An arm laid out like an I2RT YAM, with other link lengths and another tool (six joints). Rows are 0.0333 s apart.
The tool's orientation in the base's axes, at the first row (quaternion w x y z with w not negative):
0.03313 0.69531 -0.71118 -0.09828
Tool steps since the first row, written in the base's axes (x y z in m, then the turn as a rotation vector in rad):
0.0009 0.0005 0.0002 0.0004 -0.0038 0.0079
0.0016 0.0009 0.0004 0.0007 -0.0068 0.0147
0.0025 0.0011 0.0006 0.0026 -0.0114 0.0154
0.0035 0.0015 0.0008 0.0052 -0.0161 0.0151
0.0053 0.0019 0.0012 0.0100 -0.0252 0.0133
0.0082 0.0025 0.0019 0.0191 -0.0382 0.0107
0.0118 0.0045 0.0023 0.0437 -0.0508 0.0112
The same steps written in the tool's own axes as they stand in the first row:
-0.0005 -0.0008 -0.0003 0.0031 0.0010 -0.0082
-0.0010 -0.0015 -0.0006 0.0054 0.0020 -0.0151
-0.0012 -0.0023 -0.0009 0.0099 0.0002 -0.0166
-0.0017 -0.0033 -0.0013 0.0145 -0.0025 -0.0172
-0.0022 -0.0050 -0.0020 0.0236 -0.0077 -0.0172
-0.0029 -0.0077 -0.0031 0.0365 -0.0173 -0.0176
-0.0051 -0.0111 -0.0040 0.0482 -0.0416 -0.0238

